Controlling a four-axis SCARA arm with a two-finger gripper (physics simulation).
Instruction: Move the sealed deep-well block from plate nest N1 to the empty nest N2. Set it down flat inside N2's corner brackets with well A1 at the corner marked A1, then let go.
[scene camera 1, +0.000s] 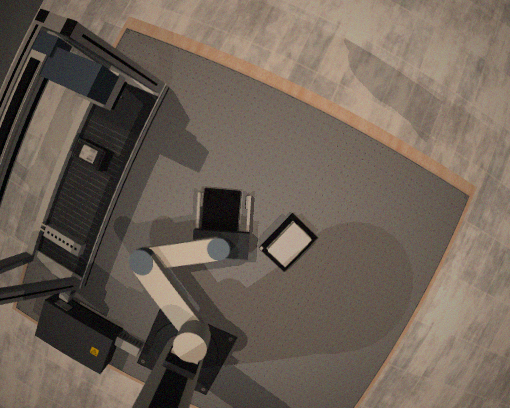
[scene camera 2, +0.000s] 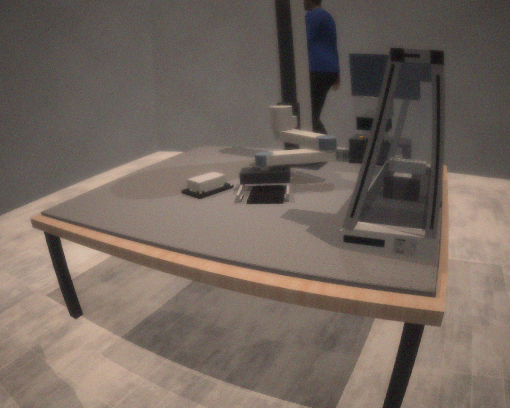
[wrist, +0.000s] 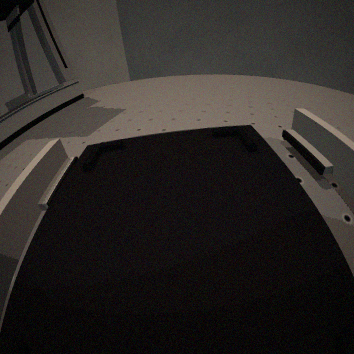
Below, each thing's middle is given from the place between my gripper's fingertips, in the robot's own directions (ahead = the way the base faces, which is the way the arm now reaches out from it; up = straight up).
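Dark control box (scene camera 1: 67, 331): 72 cm behind my hand, 29 cm to the left, 4 cm above. Sealed deep-well block (scene camera 1: 292, 240): from my hand 26 cm to the right, 6 cm behind, 2 cm above. Black nest N2 (scene camera 1: 220, 212): 7 cm behind my hand, 2 cm to the right, 1 cm below.
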